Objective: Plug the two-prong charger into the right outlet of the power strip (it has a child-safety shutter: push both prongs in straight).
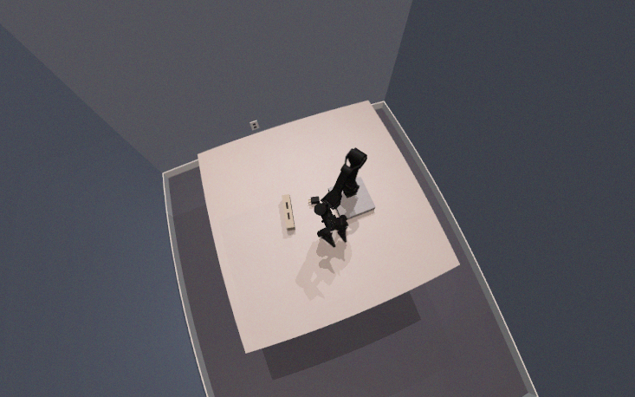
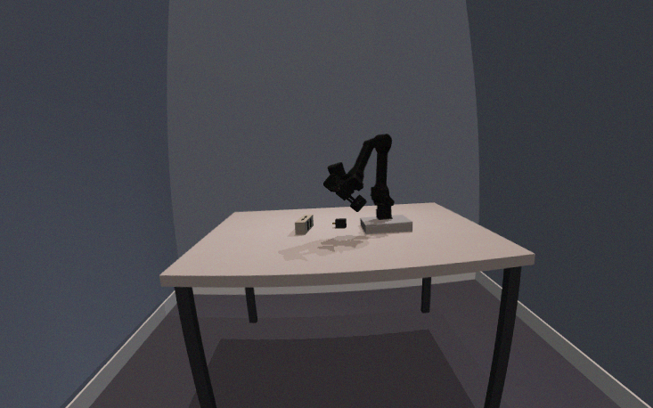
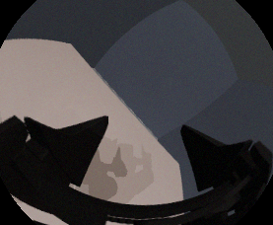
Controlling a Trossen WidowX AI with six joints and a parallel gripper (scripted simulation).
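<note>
My gripper tip is now 2 cm short of the black two-prong charger, 33 cm to the left of it and 16 cm above it.
</note>
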